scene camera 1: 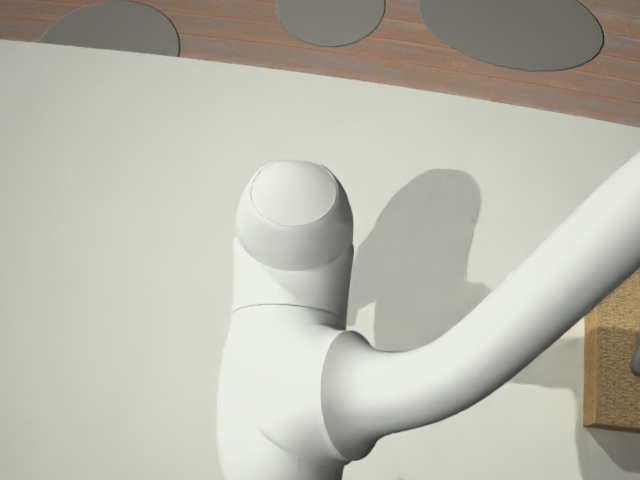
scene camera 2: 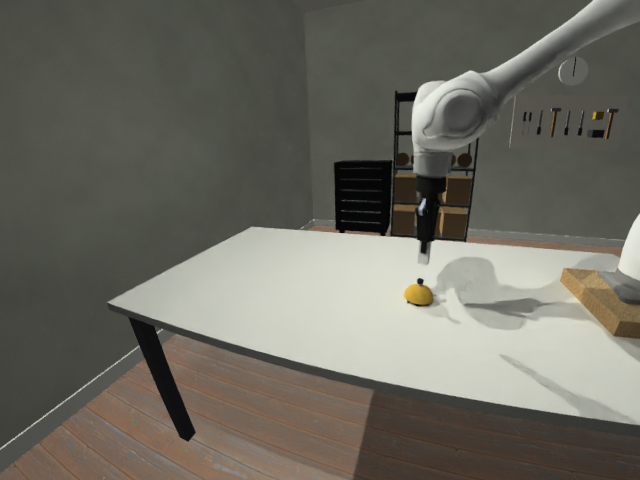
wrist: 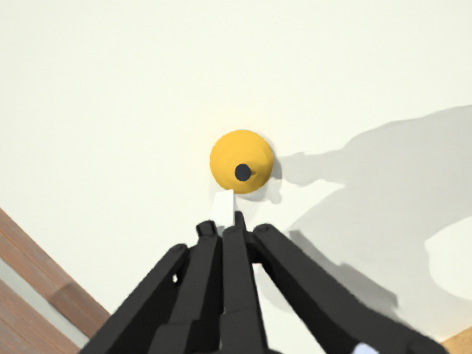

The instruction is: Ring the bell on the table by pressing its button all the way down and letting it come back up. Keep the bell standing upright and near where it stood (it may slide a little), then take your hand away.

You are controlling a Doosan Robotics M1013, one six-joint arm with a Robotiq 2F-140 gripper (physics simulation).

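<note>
The yellow dome bell stands upright on the white table. Its small black button sticks up at the top. My gripper is shut with nothing between its fingers and points down. In scene camera 2 its pale tips hang a short way above the button, apart from it. In the wrist view the tips show just below and slightly left of the button, over the bell's edge. In scene camera 1 the arm hides the bell and the gripper.
The robot's base stands on a wooden block at the right. The arm reaches over the table from there. Behind the table stand a black drawer cabinet and a shelf rack.
</note>
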